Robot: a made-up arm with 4 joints.
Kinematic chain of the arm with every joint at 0, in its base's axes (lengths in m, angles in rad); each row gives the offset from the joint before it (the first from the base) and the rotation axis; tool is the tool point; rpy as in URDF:
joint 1: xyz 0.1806 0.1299 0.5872 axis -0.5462 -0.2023 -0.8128
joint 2: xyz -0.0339 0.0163 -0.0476 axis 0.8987 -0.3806 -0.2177
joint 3: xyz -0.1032 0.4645 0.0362 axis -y
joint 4: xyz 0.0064 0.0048 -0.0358 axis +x
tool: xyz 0.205 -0.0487 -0.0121 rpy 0 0 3.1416
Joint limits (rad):
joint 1: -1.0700..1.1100
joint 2: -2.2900..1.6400
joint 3: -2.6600..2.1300
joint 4: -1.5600..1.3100
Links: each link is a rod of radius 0.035 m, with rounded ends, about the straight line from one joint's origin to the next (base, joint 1, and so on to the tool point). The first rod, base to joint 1, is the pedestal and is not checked.
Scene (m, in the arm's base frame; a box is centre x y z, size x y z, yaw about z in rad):
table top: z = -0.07
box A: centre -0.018 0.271 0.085 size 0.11 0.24 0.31 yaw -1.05
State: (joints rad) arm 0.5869 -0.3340 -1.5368 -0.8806
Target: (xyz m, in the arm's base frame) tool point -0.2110 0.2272 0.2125
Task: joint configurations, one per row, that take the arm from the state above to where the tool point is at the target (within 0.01 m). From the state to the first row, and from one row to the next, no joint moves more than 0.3 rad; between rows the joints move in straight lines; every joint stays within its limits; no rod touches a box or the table.
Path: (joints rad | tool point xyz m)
1: 0.2923 -0.3445 -1.2491 -1.0505 | 0.1580 0.4670 0.1979
2: -0.0022 -0.3549 -0.9615 -1.2203 | 0.1093 0.5229 0.2754
3: -0.2968 -0.3654 -0.6738 -1.3902 | 0.0401 0.5647 0.3797
4: -0.5913 -0.3759 -0.3862 -1.5600 | -0.0464 0.5702 0.5070
5: -0.6870 -0.6328 -0.2017 -1.5600 | -0.1055 0.5329 0.4618
6: -0.7828 -0.8896 -0.0173 -1.5600 | -0.1625 0.4810 0.4194
7: -0.8785 -1.1465 0.1672 -1.5600 | -0.2128 0.4140 0.3785
8: -0.9743 -1.4033 0.3517 -1.5600 | -0.2515 0.3322 0.3388
9: -1.0700 -1.6602 0.5361 -1.5600 | -0.2728 0.2375 0.3004
10: -0.8912 -1.7544 0.5718 -1.5600 | -0.2410 0.2386 0.2527
11: -0.7123 -1.8486 0.6074 -1.5600 | -0.2110 0.2272 0.2125

